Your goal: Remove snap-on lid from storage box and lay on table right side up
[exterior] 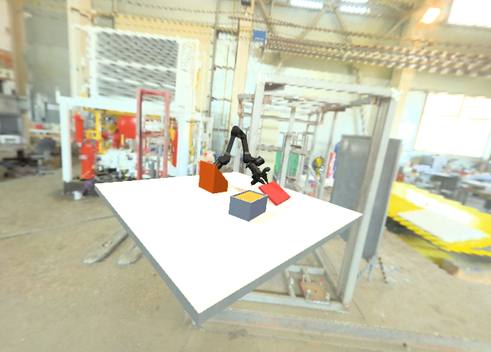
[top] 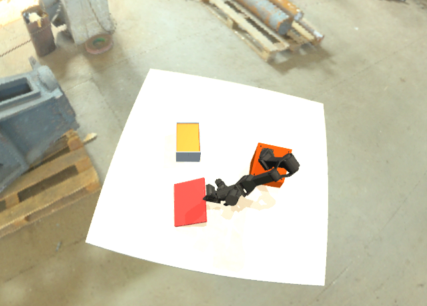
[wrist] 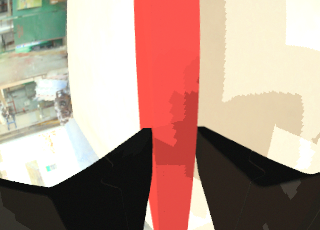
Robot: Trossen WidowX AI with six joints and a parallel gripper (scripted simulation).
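Now: the red lid 7 cm ahead of my gripper tip, 4 cm below it and 1 cm to the left of it. The rest, counted from my gripper tip: storage box 35 cm to the right, 14 cm ahead, 4 cm below.
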